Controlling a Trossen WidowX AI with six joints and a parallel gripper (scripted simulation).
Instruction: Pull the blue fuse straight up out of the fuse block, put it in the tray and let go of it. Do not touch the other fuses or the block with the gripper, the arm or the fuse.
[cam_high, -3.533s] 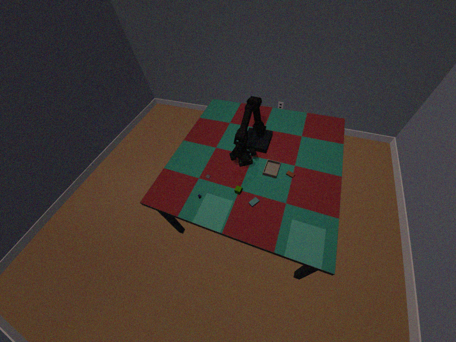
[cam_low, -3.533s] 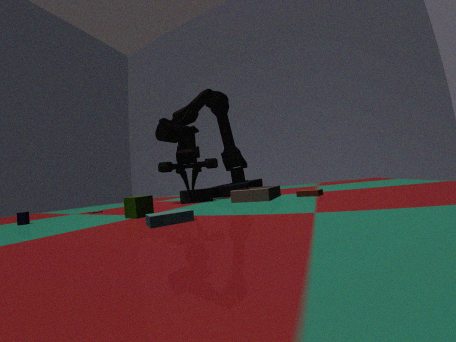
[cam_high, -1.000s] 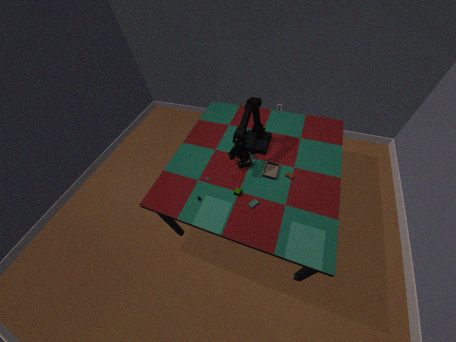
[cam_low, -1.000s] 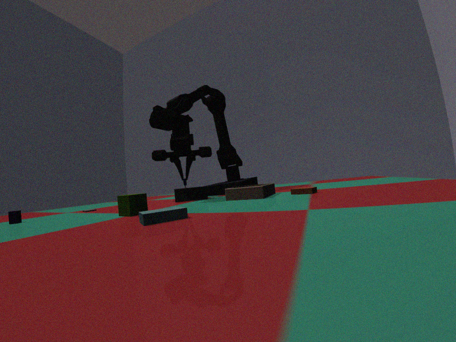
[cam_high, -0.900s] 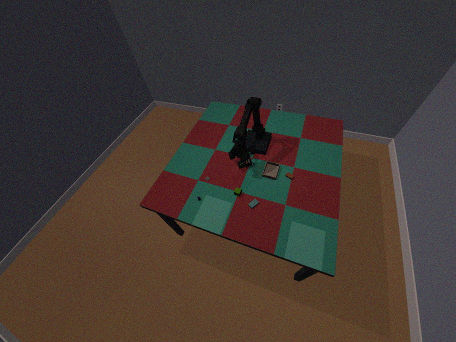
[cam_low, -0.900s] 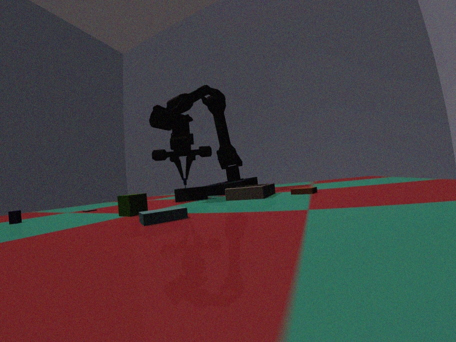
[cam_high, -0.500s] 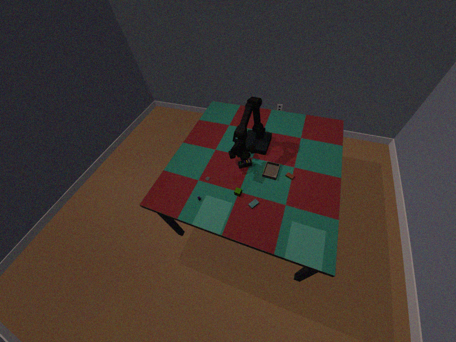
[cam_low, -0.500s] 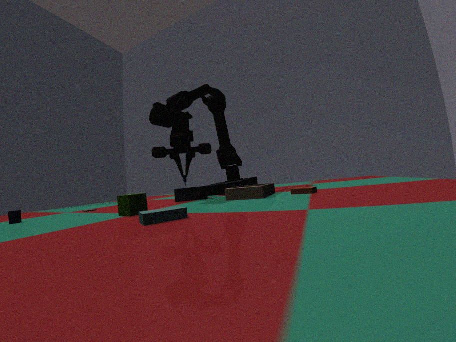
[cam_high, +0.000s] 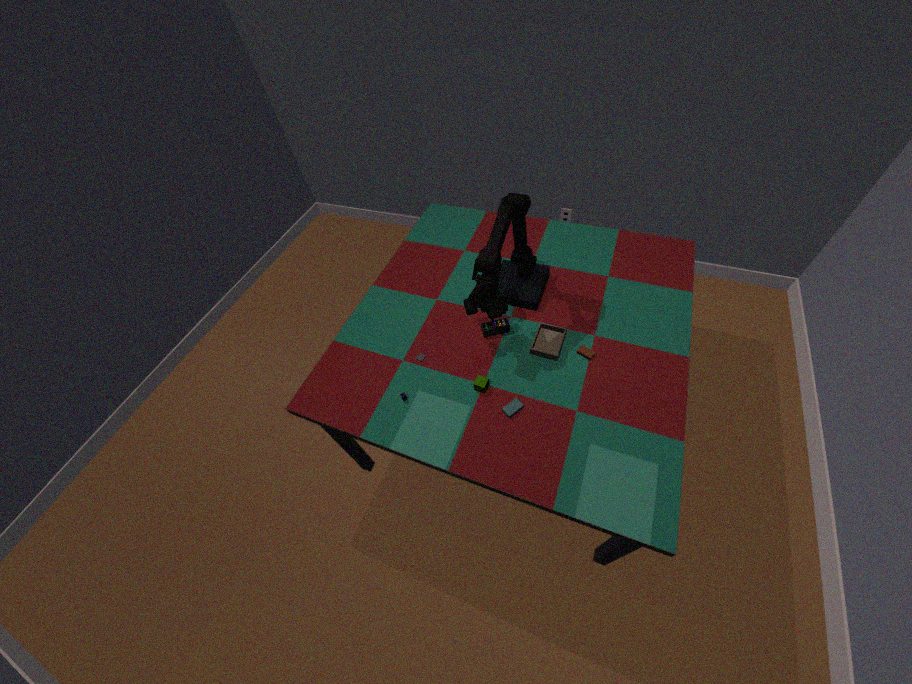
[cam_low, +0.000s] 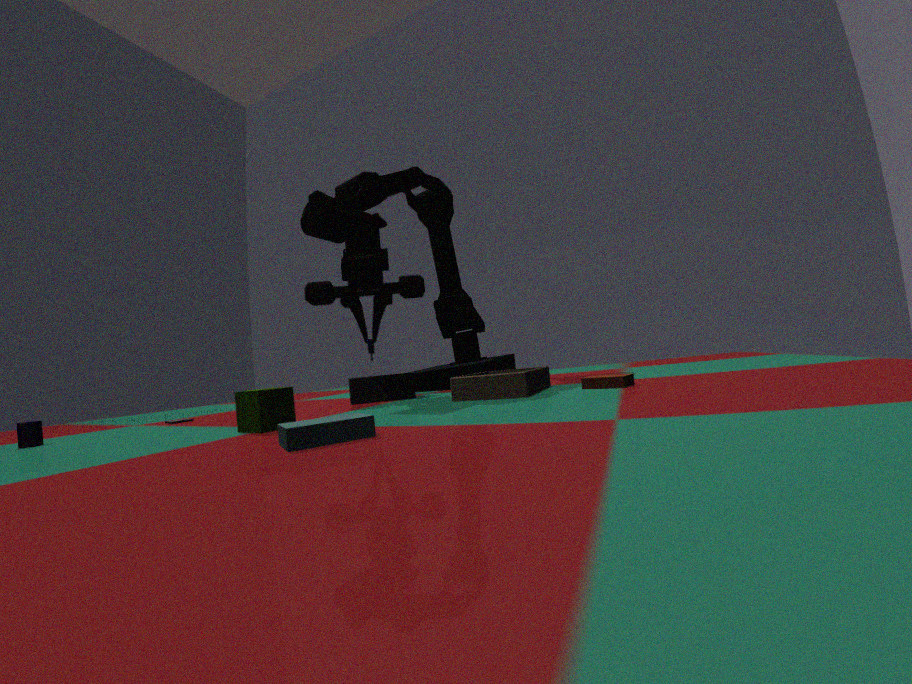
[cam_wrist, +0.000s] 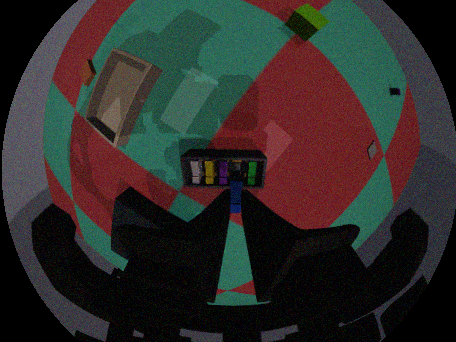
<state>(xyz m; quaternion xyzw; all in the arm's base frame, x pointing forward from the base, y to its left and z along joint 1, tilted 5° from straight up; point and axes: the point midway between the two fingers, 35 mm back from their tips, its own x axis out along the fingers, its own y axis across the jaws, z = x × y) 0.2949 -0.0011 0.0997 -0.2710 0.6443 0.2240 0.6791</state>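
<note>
Right now my gripper tip is 40 mm past the tan tray, 210 mm to the right of it and 90 mm above it. From my gripper tip the other things lie so: green cube (230 mm ahead, 70 mm to the left, 70 mm below); then small grey piece (220 mm ahead, 200 mm to the right, 90 mm below); then blue fuse (10 mm below).
</note>
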